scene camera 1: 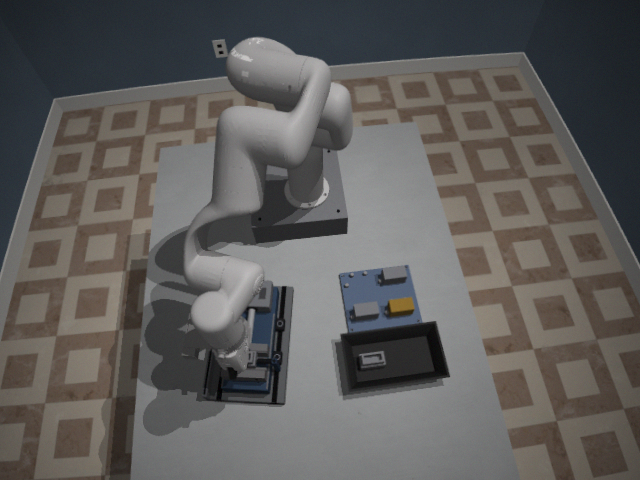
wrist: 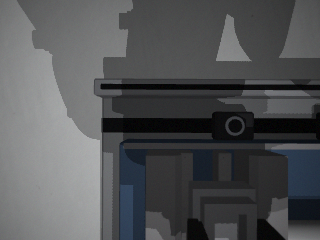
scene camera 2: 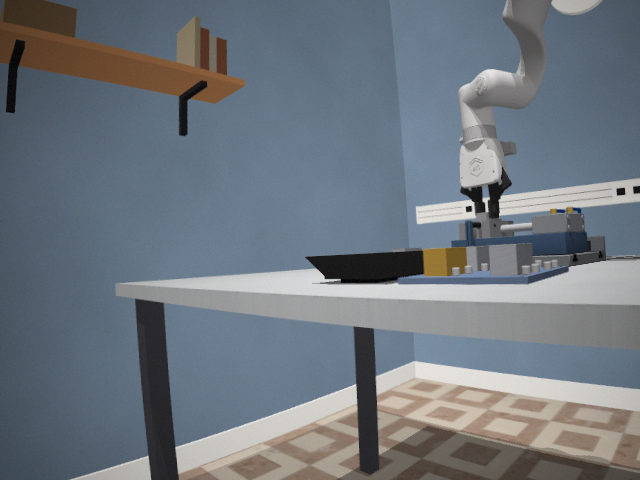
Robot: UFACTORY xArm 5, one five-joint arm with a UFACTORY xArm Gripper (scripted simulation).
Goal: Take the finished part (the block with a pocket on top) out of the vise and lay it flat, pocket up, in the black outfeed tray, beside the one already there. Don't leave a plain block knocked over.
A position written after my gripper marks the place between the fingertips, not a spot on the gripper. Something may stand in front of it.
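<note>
My gripper [scene camera 2: 487, 218] is in view, and so is a yellow block [scene camera 2: 437, 262], though in the wrist view that block is out of frame. I can also see a blue fixture plate [scene camera 2: 477, 277], and scene camera 1 shows me the plate [scene camera 1: 362, 289] too.
</note>
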